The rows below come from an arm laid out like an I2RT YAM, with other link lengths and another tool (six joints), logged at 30 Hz.
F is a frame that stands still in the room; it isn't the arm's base.
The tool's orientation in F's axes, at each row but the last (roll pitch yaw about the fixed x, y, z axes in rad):
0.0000 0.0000 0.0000
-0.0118 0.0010 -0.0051
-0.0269 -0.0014 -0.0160
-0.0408 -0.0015 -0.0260
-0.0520 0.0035 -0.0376
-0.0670 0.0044 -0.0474
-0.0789 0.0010 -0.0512
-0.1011 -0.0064 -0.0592
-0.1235 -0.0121 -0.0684
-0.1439 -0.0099 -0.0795
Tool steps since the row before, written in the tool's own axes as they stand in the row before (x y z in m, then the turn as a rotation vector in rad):
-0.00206 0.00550 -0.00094 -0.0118 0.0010 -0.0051
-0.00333 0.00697 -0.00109 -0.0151 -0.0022 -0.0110
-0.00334 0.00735 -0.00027 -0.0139 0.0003 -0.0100
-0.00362 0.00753 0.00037 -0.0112 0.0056 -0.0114
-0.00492 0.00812 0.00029 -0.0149 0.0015 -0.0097
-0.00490 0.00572 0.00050 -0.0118 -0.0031 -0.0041
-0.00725 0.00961 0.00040 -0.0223 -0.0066 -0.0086
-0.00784 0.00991 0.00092 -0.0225 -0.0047 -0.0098
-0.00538 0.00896 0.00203 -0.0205 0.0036 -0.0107
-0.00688 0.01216 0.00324 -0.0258 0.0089 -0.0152
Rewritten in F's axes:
-0.00206 0.00550 -0.00094 -0.0118 0.0010 -0.0051
-0.00330 0.00697 -0.00117 -0.0151 -0.0023 -0.0110
-0.00322 0.00739 -0.00047 -0.0139 0.0003 -0.0100
-0.00342 0.00763 0.00006 -0.0110 0.0054 -0.0116
-0.00461 0.00830 -0.00012 -0.0149 0.0016 -0.0097
-0.00462 0.00597 0.00014 -0.0120 -0.0028 -0.0038
-0.00675 0.00997 -0.00035 -0.0227 -0.0061 -0.0080
-0.00724 0.01040 -0.00014 -0.0227 -0.0043 -0.0094
-0.00475 0.00949 0.00085 -0.0202 0.0036 -0.0113
-0.00588 0.01301 0.00139 -0.0250 0.0086 -0.0166

